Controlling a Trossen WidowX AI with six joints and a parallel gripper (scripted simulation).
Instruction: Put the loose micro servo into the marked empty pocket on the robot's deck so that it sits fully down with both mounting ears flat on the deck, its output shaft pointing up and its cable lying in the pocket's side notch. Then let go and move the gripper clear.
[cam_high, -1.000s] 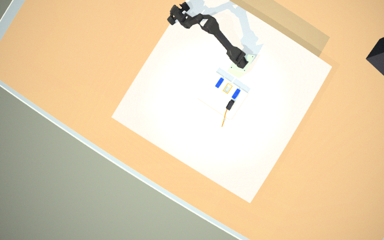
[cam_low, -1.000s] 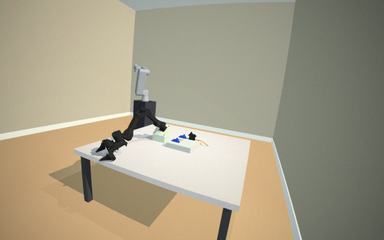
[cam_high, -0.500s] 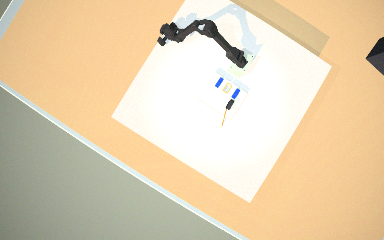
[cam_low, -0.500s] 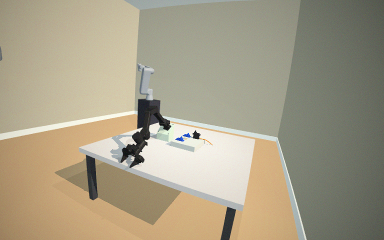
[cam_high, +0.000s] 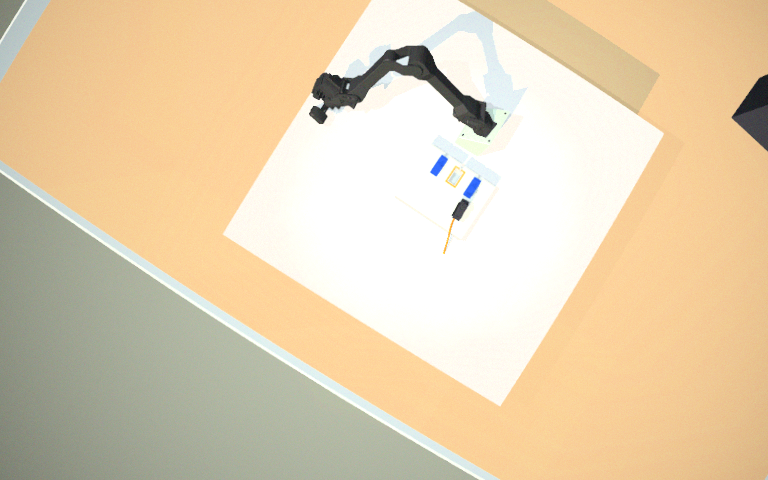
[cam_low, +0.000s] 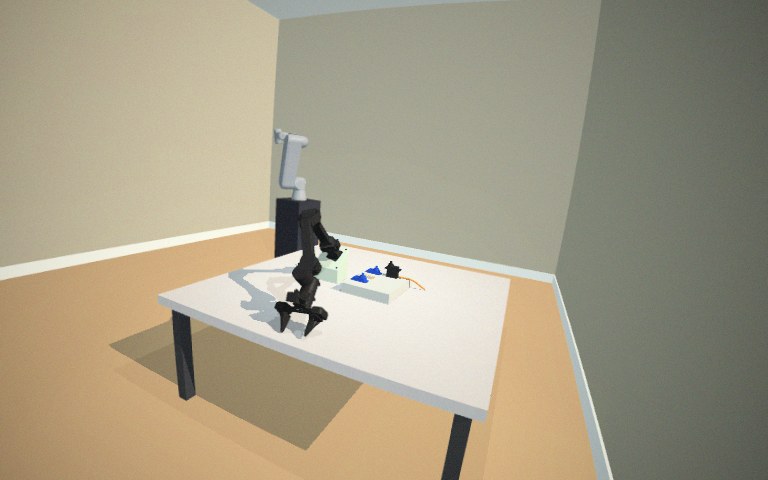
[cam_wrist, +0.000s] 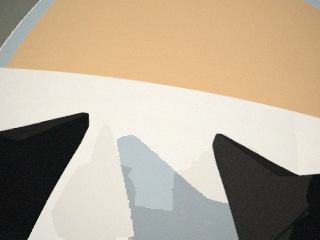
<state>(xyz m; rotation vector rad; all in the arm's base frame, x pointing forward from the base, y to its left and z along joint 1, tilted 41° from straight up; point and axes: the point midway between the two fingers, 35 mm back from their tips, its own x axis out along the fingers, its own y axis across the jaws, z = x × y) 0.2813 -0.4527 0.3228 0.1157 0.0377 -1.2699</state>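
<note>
Now: gripper tip 62 cm to the right of the deck, 1 cm below it and 1 cm short of it.
</note>
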